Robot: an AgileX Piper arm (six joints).
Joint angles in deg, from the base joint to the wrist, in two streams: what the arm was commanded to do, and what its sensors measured. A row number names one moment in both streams.
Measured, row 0:
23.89, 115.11, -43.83, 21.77, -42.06, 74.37
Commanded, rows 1 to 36:
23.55, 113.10, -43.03, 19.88, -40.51, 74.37
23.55, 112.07, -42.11, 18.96, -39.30, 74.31
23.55, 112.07, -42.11, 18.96, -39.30, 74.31
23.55, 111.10, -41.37, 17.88, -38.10, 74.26
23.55, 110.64, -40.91, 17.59, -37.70, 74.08
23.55, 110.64, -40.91, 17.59, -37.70, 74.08
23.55, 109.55, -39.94, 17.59, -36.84, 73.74
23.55, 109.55, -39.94, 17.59, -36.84, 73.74
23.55, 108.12, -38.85, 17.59, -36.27, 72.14
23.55, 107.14, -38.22, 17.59, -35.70, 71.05
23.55, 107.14, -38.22, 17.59, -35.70, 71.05
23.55, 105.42, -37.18, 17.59, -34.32, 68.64
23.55, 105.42, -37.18, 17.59, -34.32, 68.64
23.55, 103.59, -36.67, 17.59, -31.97, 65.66
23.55, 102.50, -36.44, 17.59, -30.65, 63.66
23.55, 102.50, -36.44, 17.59, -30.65, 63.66
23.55, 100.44, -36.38, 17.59, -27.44, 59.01
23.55, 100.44, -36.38, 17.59, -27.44, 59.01
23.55, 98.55, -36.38, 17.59, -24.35, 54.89
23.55, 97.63, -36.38, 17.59, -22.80, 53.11
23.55, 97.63, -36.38, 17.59, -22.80, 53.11
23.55, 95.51, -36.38, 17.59, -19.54, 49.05
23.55, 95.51, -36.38, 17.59, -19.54, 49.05
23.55, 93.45, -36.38, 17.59, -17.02, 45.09
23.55, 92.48, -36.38, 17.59, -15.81, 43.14
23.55, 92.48, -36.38, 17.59, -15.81, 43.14
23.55, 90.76, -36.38, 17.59, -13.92, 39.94
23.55, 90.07, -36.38, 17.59, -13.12, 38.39
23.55, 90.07, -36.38, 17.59, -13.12, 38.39
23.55, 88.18, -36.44, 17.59, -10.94, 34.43
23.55, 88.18, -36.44, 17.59, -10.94, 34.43
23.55, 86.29, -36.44, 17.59, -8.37, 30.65
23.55, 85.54, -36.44, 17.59, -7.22, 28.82
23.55, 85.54, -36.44, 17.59, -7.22, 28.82
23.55, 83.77, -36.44, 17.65, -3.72, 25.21
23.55, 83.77, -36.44, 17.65, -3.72, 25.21
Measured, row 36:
23.89, 86.29, -36.55, 18.16, -8.42, 31.34
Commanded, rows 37 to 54:
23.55, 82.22, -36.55, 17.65, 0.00, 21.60
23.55, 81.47, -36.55, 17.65, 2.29, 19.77
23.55, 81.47, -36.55, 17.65, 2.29, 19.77
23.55, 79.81, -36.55, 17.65, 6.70, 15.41
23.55, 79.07, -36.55, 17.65, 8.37, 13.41
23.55, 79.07, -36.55, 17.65, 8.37, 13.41
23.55, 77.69, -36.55, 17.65, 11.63, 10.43
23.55, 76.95, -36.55, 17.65, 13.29, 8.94
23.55, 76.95, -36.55, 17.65, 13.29, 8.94
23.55, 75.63, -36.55, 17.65, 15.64, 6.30
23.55, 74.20, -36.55, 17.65, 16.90, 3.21
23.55, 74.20, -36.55, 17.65, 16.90, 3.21
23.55, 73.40, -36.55, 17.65, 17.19, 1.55
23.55, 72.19, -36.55, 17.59, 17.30, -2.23
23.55, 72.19, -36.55, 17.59, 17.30, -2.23
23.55, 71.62, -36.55, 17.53, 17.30, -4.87
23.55, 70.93, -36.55, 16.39, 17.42, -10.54
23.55, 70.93, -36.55, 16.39, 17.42, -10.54
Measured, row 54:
23.89, 72.31, -36.55, 17.70, 16.67, -2.58
